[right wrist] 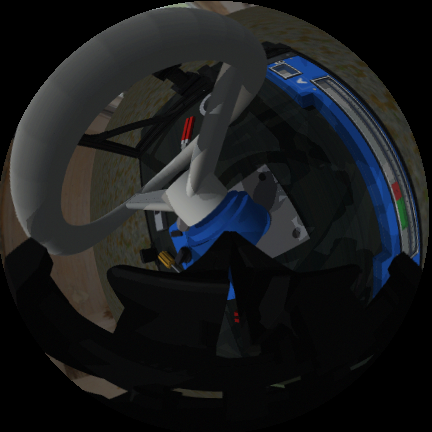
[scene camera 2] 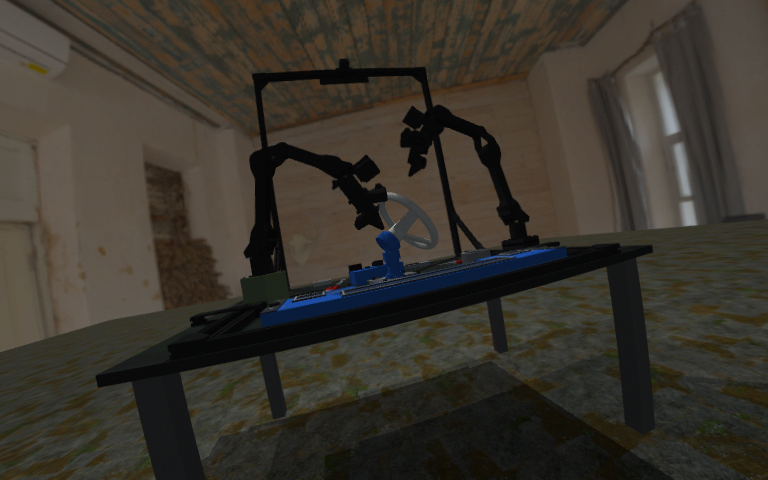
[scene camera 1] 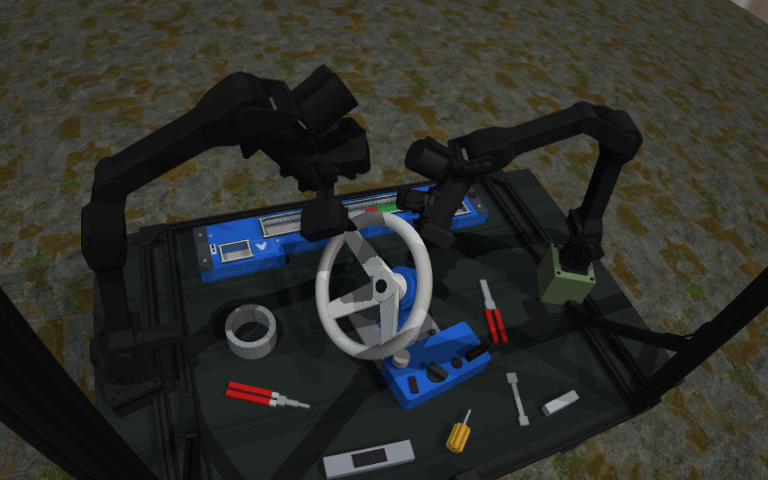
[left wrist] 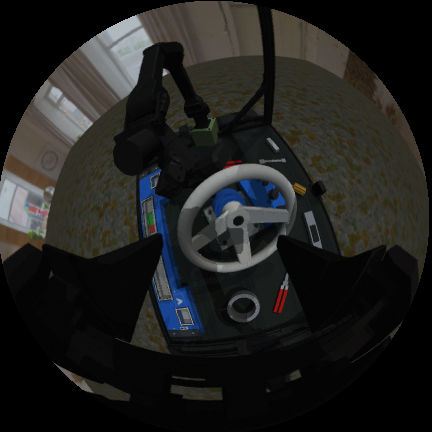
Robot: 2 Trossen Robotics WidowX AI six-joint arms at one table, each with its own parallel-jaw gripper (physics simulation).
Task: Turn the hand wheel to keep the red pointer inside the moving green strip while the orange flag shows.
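Seen in the pictures: left gripper, fingertip midpoint: [scene camera 2: 408, 170] [scene camera 1: 354, 203] [left wrist: 221, 240]; right gripper, fingertip midpoint: [right wrist: 228, 236] [scene camera 2: 383, 229] [scene camera 1: 409, 261] [left wrist: 214, 196]; left arm's base, link origin: [right wrist: 182, 80] [scene camera 2: 519, 238] [scene camera 1: 127, 372]; right arm's base, link origin: [right wrist: 271, 390] [scene camera 2: 263, 274] [scene camera 1: 573, 262] [left wrist: 202, 123].
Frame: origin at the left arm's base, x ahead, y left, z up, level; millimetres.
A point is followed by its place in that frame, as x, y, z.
The white hand wheel [scene camera 1: 424, 276] {481, -199, 224} [scene camera 2: 397, 196] {504, -40, 215} [left wrist: 186, 209] {496, -53, 227} [right wrist: 120, 40] stands tilted on a blue column [scene camera 2: 390, 252] {533, -100, 42} at the table's middle. Behind it lies the blue gauge bar [scene camera 1: 249, 238] {342, 207, -17} [left wrist: 173, 310] {331, 214, -17} [right wrist: 362, 144] {542, 138, -17}. On the bar the red pointer [scene camera 1: 372, 209] {645, 155, -17} [left wrist: 151, 228] {641, 154, -17} [right wrist: 396, 190] {646, 151, -17} sits just beside the green strip [scene camera 1: 388, 208] [left wrist: 150, 219] {678, 144, -17} [right wrist: 401, 213], touching its edge. I see no orange flag. My left gripper [scene camera 2: 415, 164] {412, -82, 315} [left wrist: 221, 240] {412, -82, 315} is open and empty, high above the wheel. My right gripper [scene camera 1: 435, 234] [scene camera 2: 368, 220] [right wrist: 228, 236] {542, -105, 123} is shut on nothing, close behind the wheel's far right rim.
A blue control box [scene camera 1: 439, 364] stands in front of the wheel. Around it lie a grey ring [scene camera 1: 251, 330], red-handled tools [scene camera 1: 251, 394] {188, -128, -46} [scene camera 1: 495, 324] {720, -242, -51}, a yellow screwdriver [scene camera 1: 458, 435] {471, -399, -25}, a grey plate [scene camera 1: 368, 458] {311, -343, -37}, a small wrench [scene camera 1: 516, 397] {636, -399, -52} and a grey block [scene camera 1: 559, 402] {697, -462, -37}.
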